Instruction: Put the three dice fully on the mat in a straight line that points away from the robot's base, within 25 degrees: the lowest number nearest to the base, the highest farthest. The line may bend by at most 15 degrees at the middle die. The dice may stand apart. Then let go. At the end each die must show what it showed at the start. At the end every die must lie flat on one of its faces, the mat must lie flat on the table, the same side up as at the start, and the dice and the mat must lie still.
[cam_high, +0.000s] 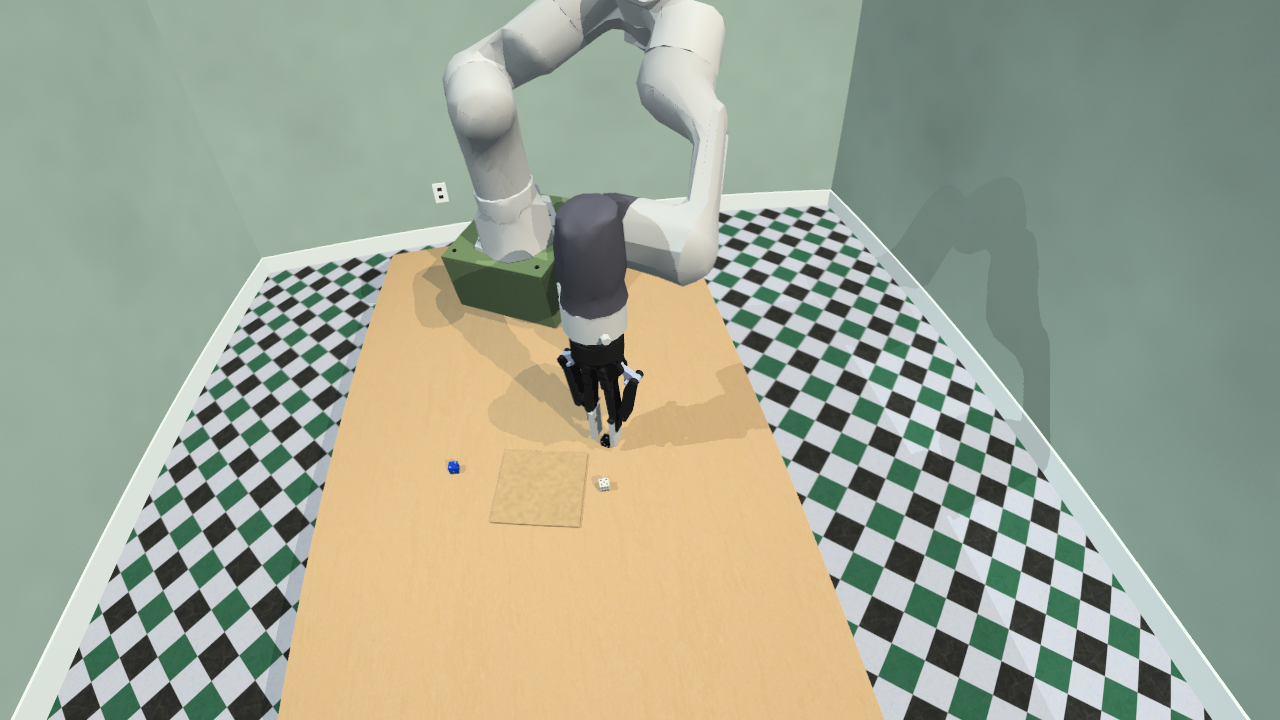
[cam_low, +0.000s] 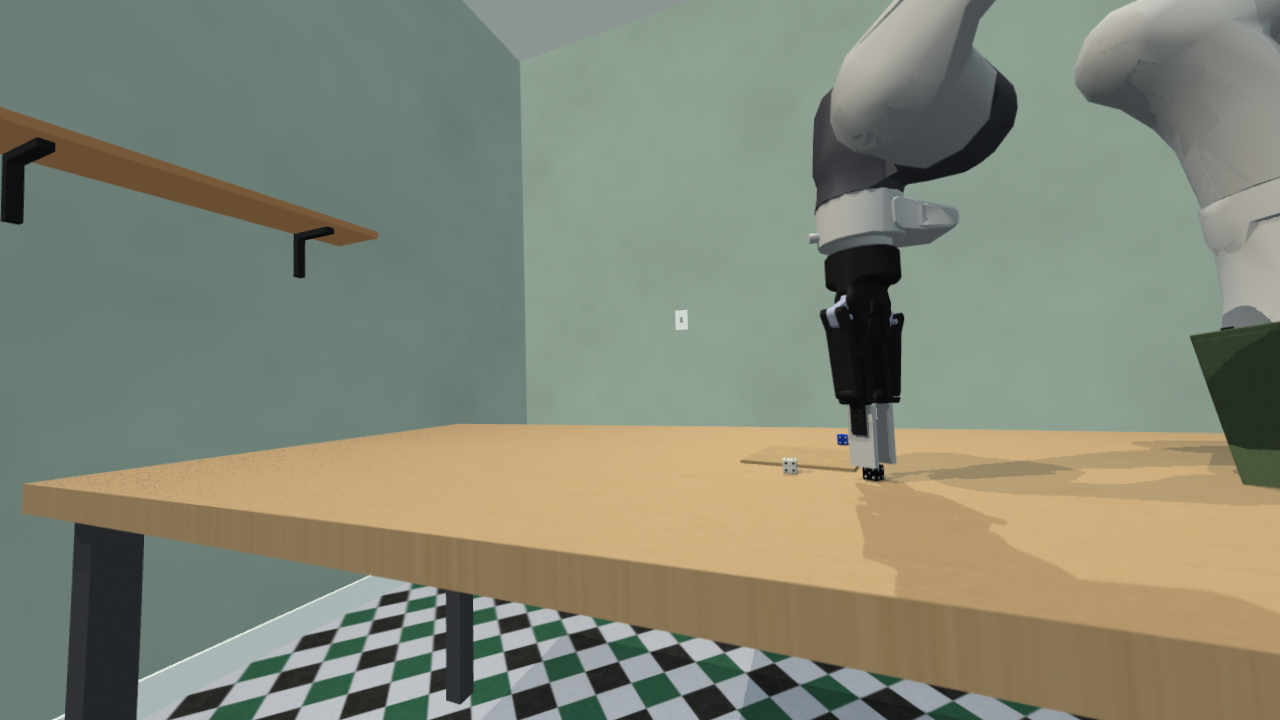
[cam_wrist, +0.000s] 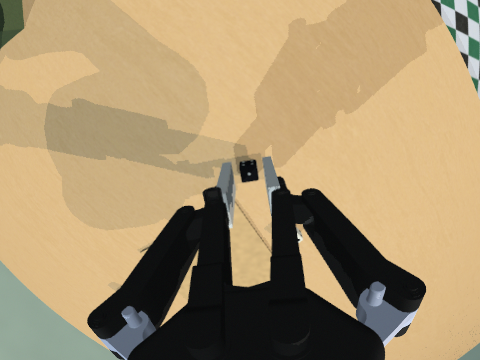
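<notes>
My gripper is now 4 cm above the black die. Also, from my hand: blue die: 3 cm ahead, 26 cm to the right, 4 cm below; tan mat: 8 cm ahead, 11 cm to the right, 5 cm below; white die: 9 cm ahead, 1 cm to the right, 4 cm below.
</notes>
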